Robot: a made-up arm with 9 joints. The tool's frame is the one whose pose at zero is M.
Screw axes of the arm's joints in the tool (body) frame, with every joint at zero. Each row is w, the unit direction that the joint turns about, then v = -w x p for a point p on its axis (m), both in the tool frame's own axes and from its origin. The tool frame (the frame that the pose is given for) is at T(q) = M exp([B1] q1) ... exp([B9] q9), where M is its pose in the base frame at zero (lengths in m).
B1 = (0, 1, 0, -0.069, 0, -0.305)
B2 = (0, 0, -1, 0.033, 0.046, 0)
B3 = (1, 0, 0, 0, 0.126, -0.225)
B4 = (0, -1, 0, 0.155, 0, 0.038)
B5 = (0, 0, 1, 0.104, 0.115, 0)
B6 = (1, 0, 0, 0, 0.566, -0.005)
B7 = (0, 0, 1, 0.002, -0.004, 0)
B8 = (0, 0, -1, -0.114, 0.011, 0)
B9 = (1, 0, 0, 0, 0.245, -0.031)
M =
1 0 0 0.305
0 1 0 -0.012
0 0 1 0.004
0 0 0 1
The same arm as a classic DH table. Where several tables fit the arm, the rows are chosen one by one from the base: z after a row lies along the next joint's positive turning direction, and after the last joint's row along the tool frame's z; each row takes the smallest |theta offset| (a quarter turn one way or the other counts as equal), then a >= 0, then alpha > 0; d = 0 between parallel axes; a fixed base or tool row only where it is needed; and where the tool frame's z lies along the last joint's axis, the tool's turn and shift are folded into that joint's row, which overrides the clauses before.
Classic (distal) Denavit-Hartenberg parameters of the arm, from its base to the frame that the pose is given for. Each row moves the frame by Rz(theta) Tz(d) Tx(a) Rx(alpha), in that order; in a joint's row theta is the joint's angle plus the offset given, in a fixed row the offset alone. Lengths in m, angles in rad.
base (fixed): a 0, alpha -1.5708, d 0.073, theta offset 0
joint 1: a 0.351, alpha -1.5708, d -0.045, theta offset 0
joint 2: a 0.258, alpha -1.5708, d -0.057, theta offset -1.5708
joint 3: a 0.029, alpha -1.5708, d -0.084, theta offset 1.5708
joint 4: a 0.077, alpha 1.5708, d 0.121, theta offset 1.5708
joint 5: a 0.099, alpha -1.5708, d 0.411, theta offset 1.5708
joint 6: a 0.003, alpha 1.5708, d 0.119, theta offset 0
joint 7: a -0.1122, alpha 3.1416, d 0, theta offset -0.0624
joint 8: a 0.083, alpha 1.5708, d 0.321, theta offset -0.0624
joint 9: a 0.031, alpha 1.5708, d -0.011, theta offset 0
tool (fixed): a 0, alpha 0, d -0.245, theta offset 1.5708

